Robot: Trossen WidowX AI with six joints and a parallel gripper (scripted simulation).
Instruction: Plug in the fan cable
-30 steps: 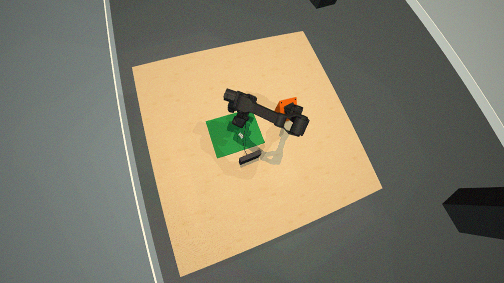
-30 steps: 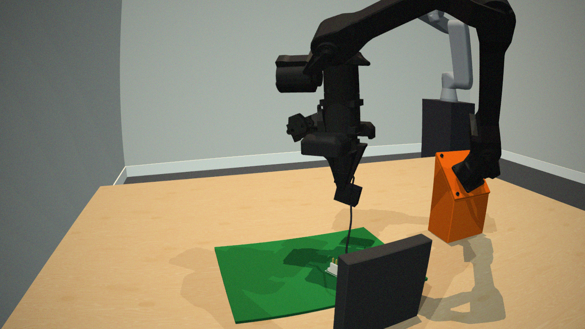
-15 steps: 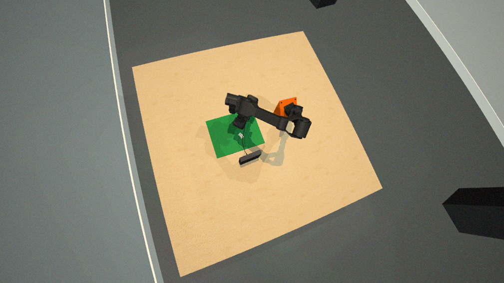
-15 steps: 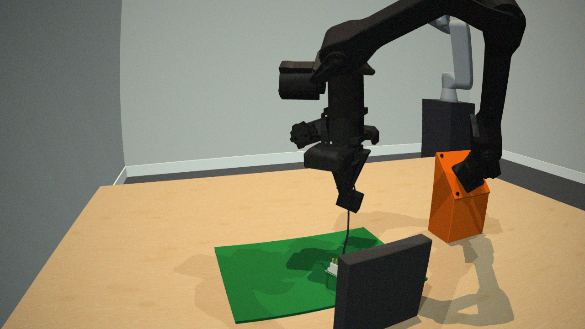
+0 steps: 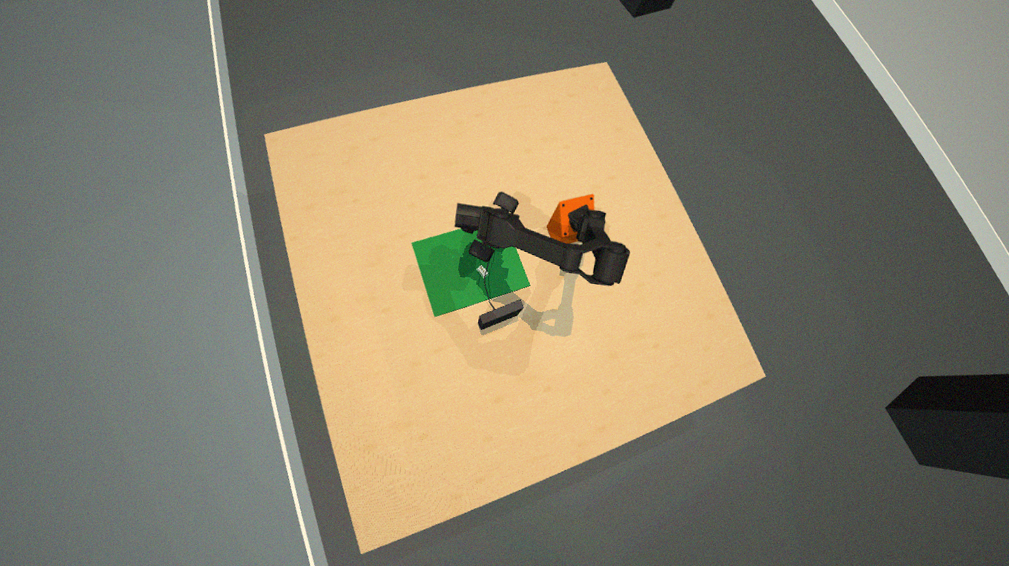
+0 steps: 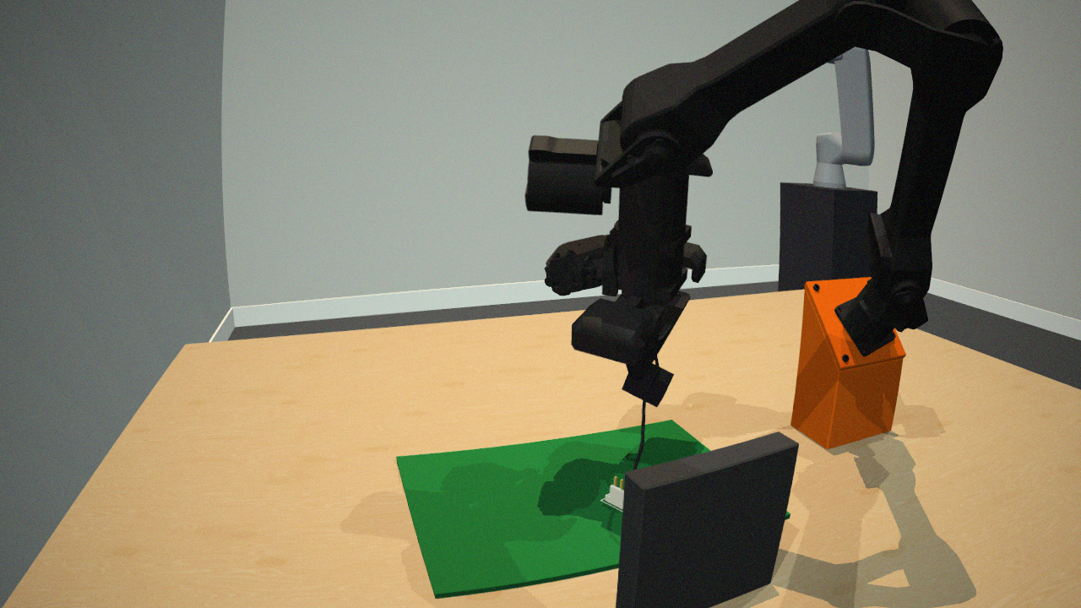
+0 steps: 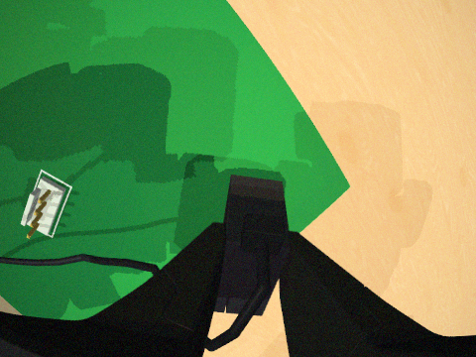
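The green board is 11 cm below my gripper tip, 8 cm ahead of it and 4 cm to the left of it. From my gripper tip the other things lie so: black fan (22 cm to the left, 8 cm ahead, 3 cm below); then black plug (1 cm to the left, 1 cm below, 1 cm behind).
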